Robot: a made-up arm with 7 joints.
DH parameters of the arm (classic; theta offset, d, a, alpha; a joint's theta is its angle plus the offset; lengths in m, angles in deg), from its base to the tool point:
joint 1: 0 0.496 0 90
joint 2: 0 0.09 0 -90
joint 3: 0 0.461 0.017 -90
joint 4: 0 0.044 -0.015 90
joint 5: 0 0.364 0 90
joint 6: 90 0.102 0.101 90
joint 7: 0 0.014 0 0
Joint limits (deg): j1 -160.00..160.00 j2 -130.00..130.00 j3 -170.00..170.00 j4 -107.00..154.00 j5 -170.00..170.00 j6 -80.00..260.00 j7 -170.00..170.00
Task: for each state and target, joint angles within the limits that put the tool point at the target. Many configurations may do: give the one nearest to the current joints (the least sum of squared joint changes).
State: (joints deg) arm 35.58 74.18 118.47 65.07 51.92 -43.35 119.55
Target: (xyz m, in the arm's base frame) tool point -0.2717 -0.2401 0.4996
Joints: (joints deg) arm 72.39 43.03 121.20 108.72 48.75 -63.18 119.55
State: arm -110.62 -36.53 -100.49 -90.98 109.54 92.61 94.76
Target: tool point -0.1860 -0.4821 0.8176
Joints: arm -139.54 -42.98 -110.65 -95.24 111.85 98.92 94.76
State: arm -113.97 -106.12 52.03 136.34 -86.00 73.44 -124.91
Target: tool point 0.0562 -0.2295 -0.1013
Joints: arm -118.33 -124.31 19.76 105.48 -74.34 66.63 -124.91
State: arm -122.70 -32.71 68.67 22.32 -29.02 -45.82 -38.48
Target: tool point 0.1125 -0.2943 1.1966
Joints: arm -114.91 -7.07 81.56 45.32 -20.49 -56.78 -38.48
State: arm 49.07 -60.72 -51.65 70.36 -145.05 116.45 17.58
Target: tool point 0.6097 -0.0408 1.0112
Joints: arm 25.97 -24.51 -71.64 51.59 -136.98 103.85 17.58
